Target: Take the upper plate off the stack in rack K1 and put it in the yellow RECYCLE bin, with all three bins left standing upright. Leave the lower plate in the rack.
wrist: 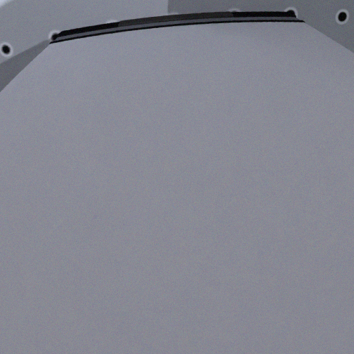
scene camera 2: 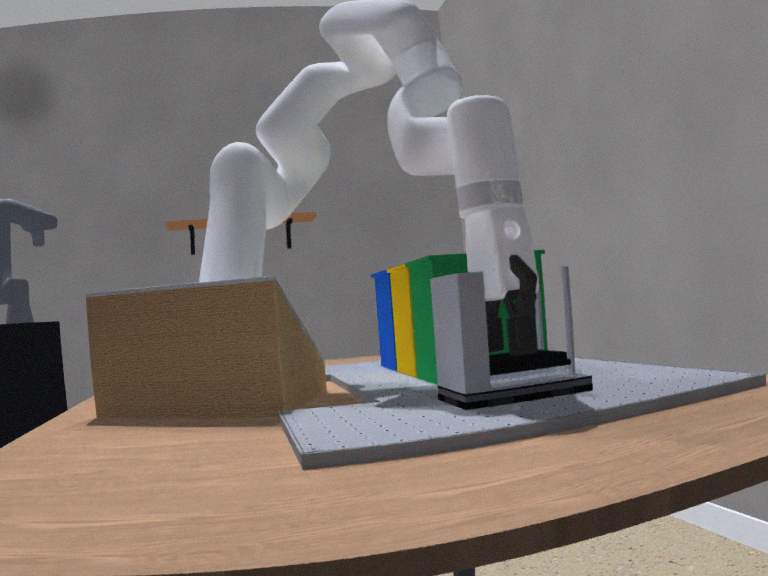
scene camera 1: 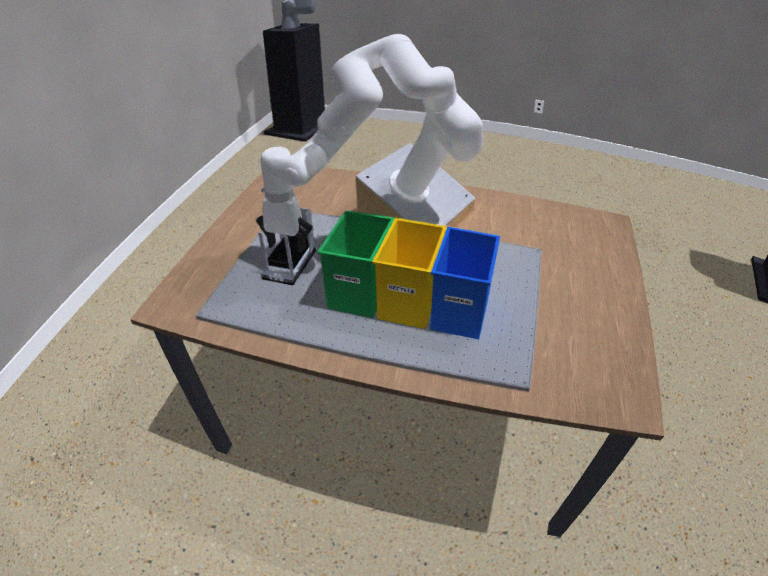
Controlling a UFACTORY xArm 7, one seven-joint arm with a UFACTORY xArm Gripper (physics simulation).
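Places are measured from the arm's base along level axes (x ahead, y left, z up), in millimetres.
Where they show: gripper, fingertip midpoint: (scene camera 2: 506, 353); arm's base, link origin: (scene camera 2: 226, 322) (scene camera 1: 408, 186).
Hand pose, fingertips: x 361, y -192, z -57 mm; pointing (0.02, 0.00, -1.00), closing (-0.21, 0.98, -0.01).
Things, the pixels of their top centre, and the offset from my fingertips. Level surfaces: height alone.
- Rack K1, top centre: (scene camera 2: 507, 272) (scene camera 1: 282, 222) dz +92, dx +9, dy +7 mm
- black upper plate, top centre: (scene camera 2: 504, 356) (scene camera 1: 288, 249) dz -4, dx -1, dy +6 mm
- yellow RECYCLE bin, top centre: (scene camera 2: 446, 263) (scene camera 1: 411, 243) dz +129, dx -18, dy +371 mm
- green bin, top centre: (scene camera 2: 473, 256) (scene camera 1: 357, 234) dz +129, dx +9, dy +243 mm
- blue bin, top centre: (scene camera 2: 424, 269) (scene camera 1: 467, 253) dz +129, dx -45, dy +499 mm
- grey pegboard, surface height: dz -51 mm
Rack K1 (scene camera 1: 285, 274) (scene camera 2: 459, 334) stands at the left of the pegboard, with a tall grey block at one end and thin posts. A black upper plate (scene camera 1: 285, 255) (scene camera 2: 555, 358) lies flat inside it. A pale layer shows below that plate in scene camera 2; whether it is the lower plate is unclear. My gripper (scene camera 1: 287, 246) (scene camera 2: 510, 350) is open and empty, pointing down inside the rack, its fingertips close above or at the black plate. The yellow RECYCLE bin (scene camera 1: 403, 310) (scene camera 2: 403, 316) stands upright. The wrist view is mostly filled by a plain grey surface (wrist: 177, 175), hiding the plates.
The green bin (scene camera 1: 350, 300) (scene camera 2: 424, 325) stands upright between the rack and the yellow bin. The blue bin (scene camera 1: 457, 319) (scene camera 2: 384, 319) stands upright on the yellow bin's other side. The arm's sloped base (scene camera 1: 446, 189) (scene camera 2: 186, 353) is behind the bins. All bins stand on the grey pegboard (scene camera 1: 248, 303) (scene camera 2: 372, 434).
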